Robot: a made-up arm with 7 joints.
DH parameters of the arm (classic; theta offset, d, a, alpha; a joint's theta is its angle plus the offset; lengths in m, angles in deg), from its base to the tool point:
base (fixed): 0 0.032 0 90
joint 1: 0 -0.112 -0.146 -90
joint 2: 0 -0.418 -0.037 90
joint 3: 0 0.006 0.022 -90
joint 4: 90 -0.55 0.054 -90
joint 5: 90 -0.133 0.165 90
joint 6: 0 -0.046 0.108 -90
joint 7: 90 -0.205 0.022 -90
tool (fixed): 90 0.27 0 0
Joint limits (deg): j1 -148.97..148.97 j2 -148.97..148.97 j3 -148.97..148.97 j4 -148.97..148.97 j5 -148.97..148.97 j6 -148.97..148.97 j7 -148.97..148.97
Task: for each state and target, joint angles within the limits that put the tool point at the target. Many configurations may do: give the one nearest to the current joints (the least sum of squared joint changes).
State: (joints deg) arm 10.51 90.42 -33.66 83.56 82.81 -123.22 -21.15
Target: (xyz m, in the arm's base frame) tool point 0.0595 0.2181 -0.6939
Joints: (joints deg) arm 10.28 93.48 9.05 88.90 81.98 -138.30 -41.07
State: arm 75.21 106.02 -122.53 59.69 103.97 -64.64 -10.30
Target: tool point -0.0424 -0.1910 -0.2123
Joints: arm 72.03 99.48 -135.84 62.96 105.63 -64.69 -13.80
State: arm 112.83 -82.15 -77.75 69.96 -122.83 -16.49 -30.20
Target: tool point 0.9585 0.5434 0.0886
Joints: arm 86.74 -89.97 -46.95 58.56 -118.16 -18.49 -4.79
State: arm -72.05 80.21 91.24 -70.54 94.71 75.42 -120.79
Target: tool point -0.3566 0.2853 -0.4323
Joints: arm -51.92 77.10 109.76 -51.48 96.51 65.30 -107.11
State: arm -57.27 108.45 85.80 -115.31 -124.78 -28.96 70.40
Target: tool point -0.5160 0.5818 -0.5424
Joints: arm -33.03 112.32 66.15 -121.15 -144.20 -28.23 27.48
